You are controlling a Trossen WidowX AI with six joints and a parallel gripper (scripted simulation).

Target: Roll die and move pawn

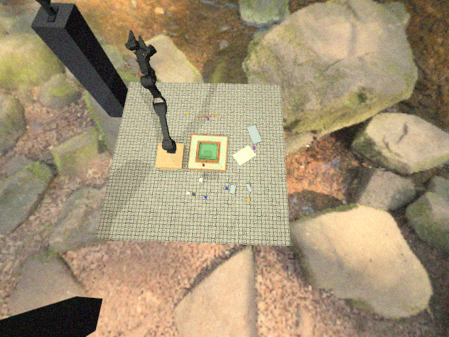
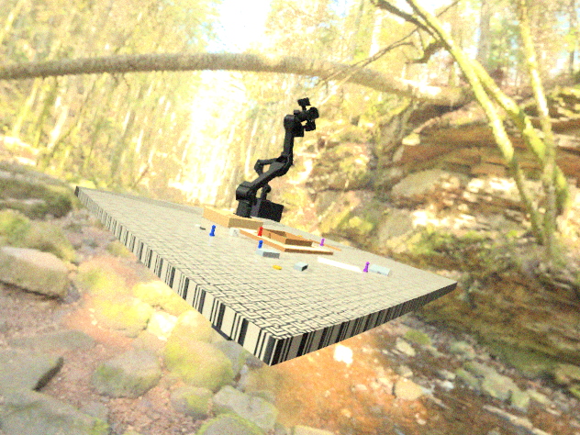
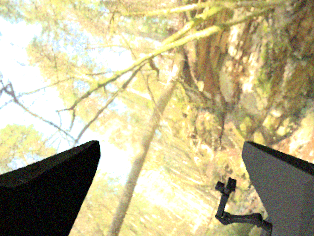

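Now: the white die 67 cm below my gripper tip, 60 cm to the right of it and 34 cm ahead of it. The rest, counted from my gripper tip: red pawn (66 cm below, 49 cm to the right, 35 cm ahead); then grey-blue slab (72 cm ahead, 68 cm below, 20 cm to the right); then white card (68 cm below, 65 cm ahead, 38 cm to the right).
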